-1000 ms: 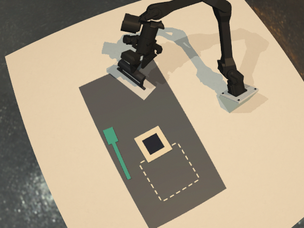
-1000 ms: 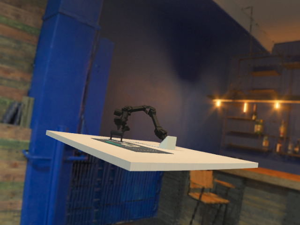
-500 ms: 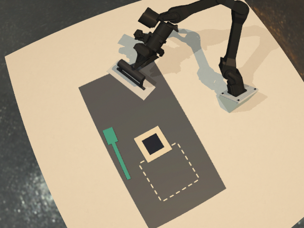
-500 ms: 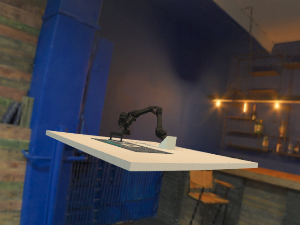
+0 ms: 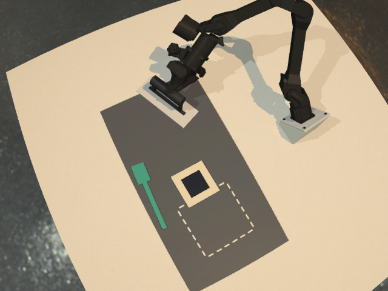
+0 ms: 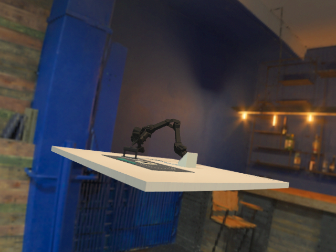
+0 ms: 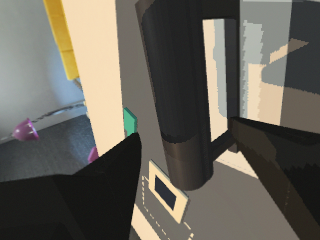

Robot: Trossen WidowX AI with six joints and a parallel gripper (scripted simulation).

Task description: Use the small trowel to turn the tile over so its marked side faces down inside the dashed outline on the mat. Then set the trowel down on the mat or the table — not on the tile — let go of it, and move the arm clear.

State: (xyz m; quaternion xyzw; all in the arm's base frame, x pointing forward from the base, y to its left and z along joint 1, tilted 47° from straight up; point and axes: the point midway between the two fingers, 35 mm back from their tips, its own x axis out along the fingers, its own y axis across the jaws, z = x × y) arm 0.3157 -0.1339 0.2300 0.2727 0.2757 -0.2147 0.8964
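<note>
My gripper tip is now 27 cm to the right of the tile, 7 cm above it and 6 cm short of it. Also, from my gripper tip: green trowel 22 cm to the left, 19 cm ahead, 7 cm below; then dark mat 24 cm to the left, 10 cm below, 6 cm ahead.
</note>
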